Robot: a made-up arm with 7 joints. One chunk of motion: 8 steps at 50 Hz.
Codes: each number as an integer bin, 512 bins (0 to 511) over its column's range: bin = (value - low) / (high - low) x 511, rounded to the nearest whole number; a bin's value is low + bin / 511 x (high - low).
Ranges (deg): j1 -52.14..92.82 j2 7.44..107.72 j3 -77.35..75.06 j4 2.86..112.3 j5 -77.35..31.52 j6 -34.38..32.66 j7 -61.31..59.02
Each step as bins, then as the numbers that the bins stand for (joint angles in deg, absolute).
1 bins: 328 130 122 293 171 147 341
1 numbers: 40.91 32.95 -40.96 65.61 -40.92 -15.09 18.99
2 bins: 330 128 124 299 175 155 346
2 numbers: 41.47 32.56 -40.37 66.90 -40.07 -14.04 20.17
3 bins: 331 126 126 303 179 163 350
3 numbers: 41.76 32.17 -39.77 67.75 -39.21 -13.00 21.11
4 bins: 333 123 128 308 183 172 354
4 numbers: 42.33 31.58 -39.17 68.82 -38.36 -11.81 22.05
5 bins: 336 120 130 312 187 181 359
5 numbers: 43.18 30.99 -38.58 69.68 -37.51 -10.63 23.23
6 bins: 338 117 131 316 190 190 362
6 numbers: 43.74 30.40 -38.28 70.54 -36.87 -9.45 23.93
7 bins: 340 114 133 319 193 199 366
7 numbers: 44.31 29.81 -37.68 71.18 -36.23 -8.27 24.88
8 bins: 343 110 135 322 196 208 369
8 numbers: 45.16 29.03 -37.09 71.82 -35.59 -7.09 25.58
